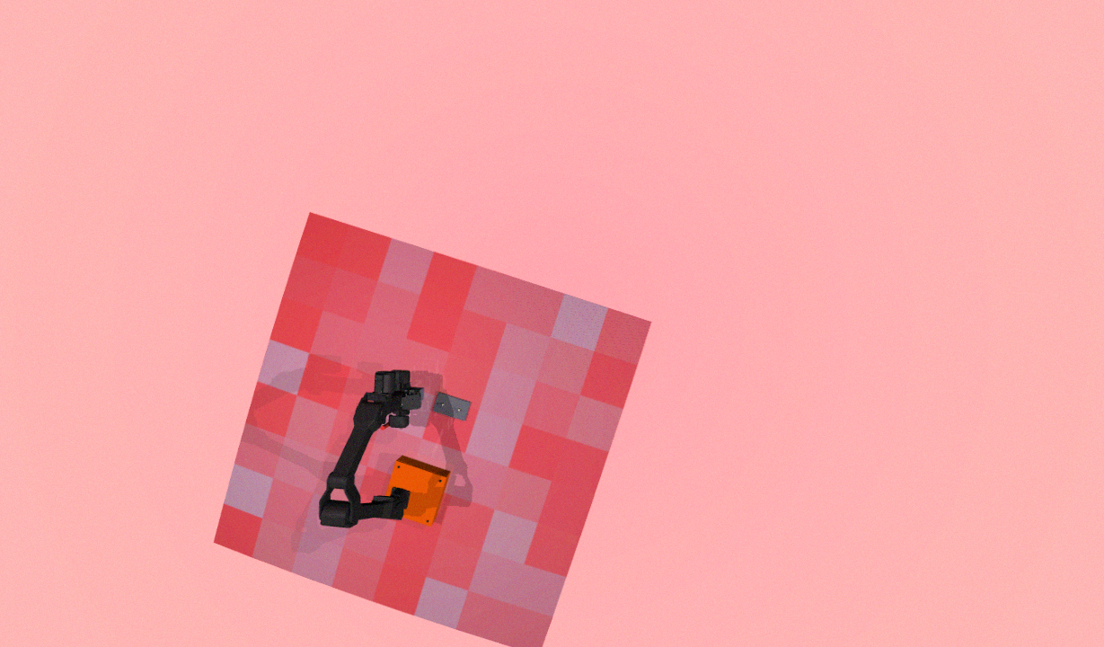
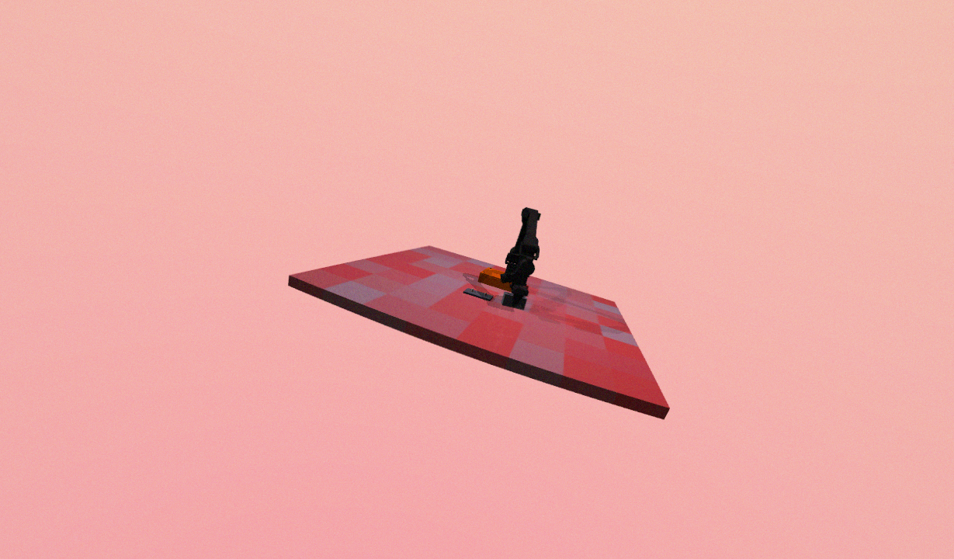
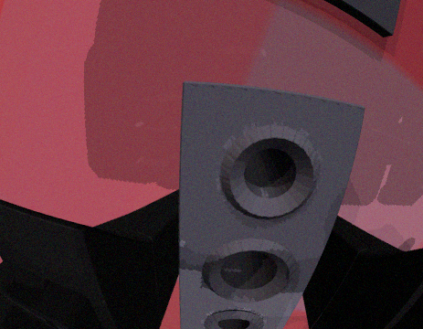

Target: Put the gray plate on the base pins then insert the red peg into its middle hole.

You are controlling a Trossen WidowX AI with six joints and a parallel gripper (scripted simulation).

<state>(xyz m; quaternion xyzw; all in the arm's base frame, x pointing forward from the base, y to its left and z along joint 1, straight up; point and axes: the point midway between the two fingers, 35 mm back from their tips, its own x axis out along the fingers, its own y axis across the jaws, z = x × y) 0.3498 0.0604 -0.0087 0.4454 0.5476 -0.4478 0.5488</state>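
My gripper tip is now 1 cm past the base and 15 cm to the left of it. From my gripper tip the other things lie so: gray plate: 3 cm above; then red peg: 11 cm behind, 4 cm to the left, 3 cm above.
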